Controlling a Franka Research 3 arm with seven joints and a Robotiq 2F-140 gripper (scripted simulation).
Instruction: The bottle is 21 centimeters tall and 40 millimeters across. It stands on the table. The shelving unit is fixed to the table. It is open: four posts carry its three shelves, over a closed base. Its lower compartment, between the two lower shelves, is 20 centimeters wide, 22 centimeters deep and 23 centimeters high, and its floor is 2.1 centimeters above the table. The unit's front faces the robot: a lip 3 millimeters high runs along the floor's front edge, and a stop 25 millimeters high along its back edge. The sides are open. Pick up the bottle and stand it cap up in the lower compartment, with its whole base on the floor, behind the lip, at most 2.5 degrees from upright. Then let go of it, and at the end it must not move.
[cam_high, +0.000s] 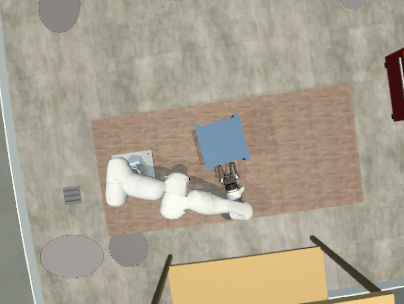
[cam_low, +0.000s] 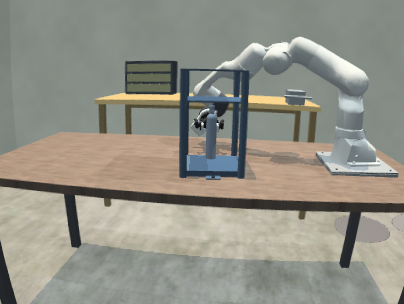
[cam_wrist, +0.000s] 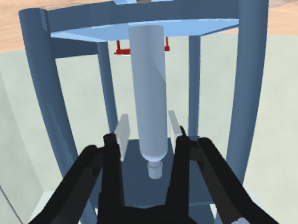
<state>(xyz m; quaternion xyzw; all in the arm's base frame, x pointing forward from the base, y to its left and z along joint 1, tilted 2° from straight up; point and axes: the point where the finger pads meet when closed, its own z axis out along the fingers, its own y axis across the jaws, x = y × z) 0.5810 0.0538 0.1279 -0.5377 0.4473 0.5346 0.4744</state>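
Now: hand 90 mm to the right of the shelving unit, 50 mm below it and 20 mm past it.
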